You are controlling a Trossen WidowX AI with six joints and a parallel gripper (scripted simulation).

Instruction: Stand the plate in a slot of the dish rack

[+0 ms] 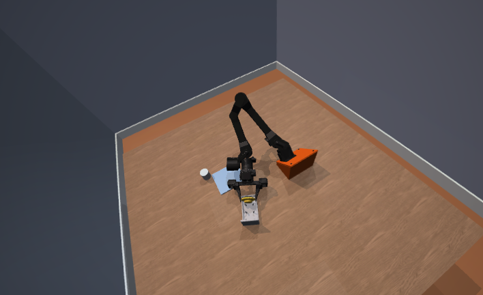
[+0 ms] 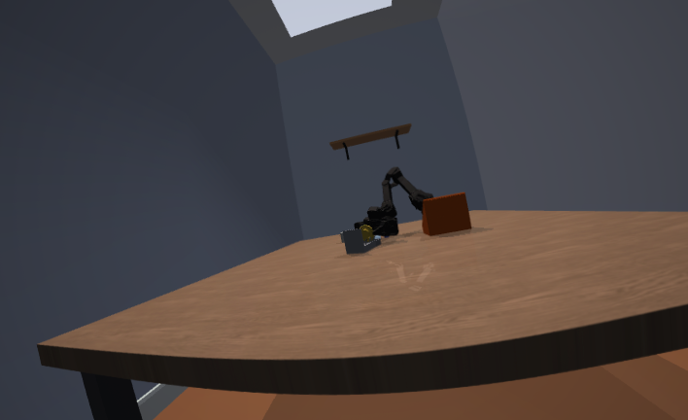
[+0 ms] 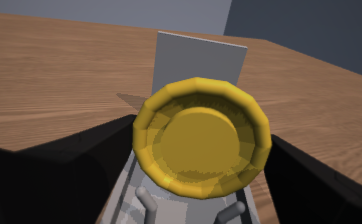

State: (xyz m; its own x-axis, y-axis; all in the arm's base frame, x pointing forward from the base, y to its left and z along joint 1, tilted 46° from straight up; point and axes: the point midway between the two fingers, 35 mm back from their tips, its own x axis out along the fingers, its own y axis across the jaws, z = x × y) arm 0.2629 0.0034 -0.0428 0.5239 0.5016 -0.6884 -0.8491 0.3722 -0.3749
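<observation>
My gripper tip is now 10 mm to the left of the yellow plate. Round my gripper tip: blue spoon 100 mm behind, 190 mm to the right, 50 mm below; grey dish rack 10 mm ahead, 20 mm to the left, 30 mm below; light blue mat 10 mm ahead, 180 mm to the right, 50 mm below.
</observation>
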